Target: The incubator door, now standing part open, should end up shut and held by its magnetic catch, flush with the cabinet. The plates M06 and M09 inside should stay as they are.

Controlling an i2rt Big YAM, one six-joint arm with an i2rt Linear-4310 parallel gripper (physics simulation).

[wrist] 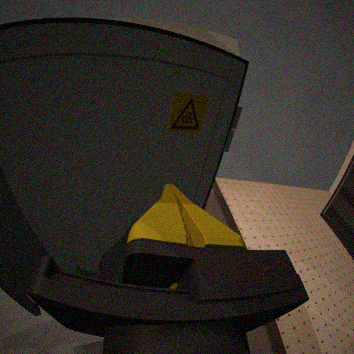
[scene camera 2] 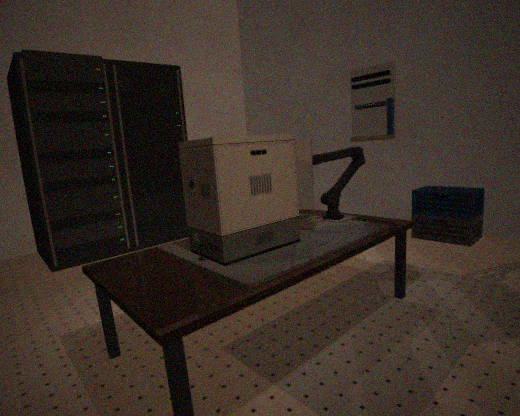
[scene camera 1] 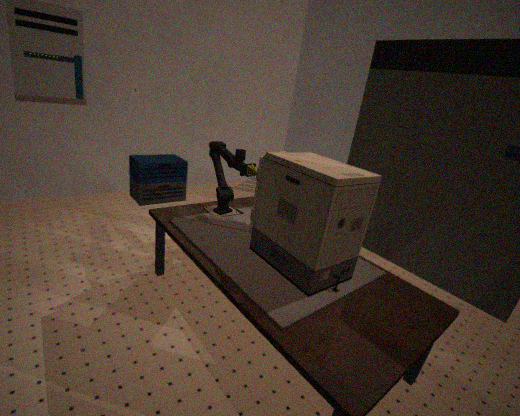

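Seen in the pictures: gripper, fingertip midpoint: (wrist: pixel 167 190); arm's base, link origin: (scene camera 2: pixel 333 218) (scene camera 1: pixel 222 211).
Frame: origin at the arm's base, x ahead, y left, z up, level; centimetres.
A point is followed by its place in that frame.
Note:
The cream incubator cabinet (scene camera 1: pixel 295 220) {z 30.4, x 78.2, y -27.9 cm} (scene camera 2: pixel 257 185) {z 32.6, x 80.2, y 4.4 cm} stands upright on its grey base on the table. Its door (scene camera 2: pixel 305 175) {z 32.9, x 41.1, y 5.5 cm} (wrist: pixel 100 135) {z 42.4, x 42.8, y -7.8 cm} stands part open at the arm's side of the cabinet; in the wrist view it is a large dark grey panel with a yellow hazard label. My gripper (scene camera 1: pixel 253 170) {z 39.7, x 38.9, y -13.1 cm} (wrist: pixel 167 190) {z 39.7, x 38.9, y -13.1 cm} is shut and empty, its yellow fingertips in front of the door's lower right part. I cannot tell whether they touch it. In scene camera 2 the gripper is hidden behind the door. The plates M06 and M09 and the magnetic catch do not show.
A grey mat (scene camera 1: pixel 235 265) {z 0.1, x 57.2, y -40.8 cm} (scene camera 2: pixel 250 275) {z 0.5, x 104.3, y 17.9 cm} lies under the cabinet on the brown table (scene camera 1: pixel 360 345) {z -1.2, x 123.9, y -38.0 cm} (scene camera 2: pixel 140 300) {z -1.2, x 139.9, y -4.0 cm}. The arm's base (scene camera 1: pixel 223 207) {z 4.4, x 2.9, y -2.4 cm} (scene camera 2: pixel 333 214) {z 3.3, x 3.7, y 1.9 cm} stands at the table's far end. A blue and grey crate stack (scene camera 1: pixel 158 179) (scene camera 2: pixel 447 215) stands beyond the table.

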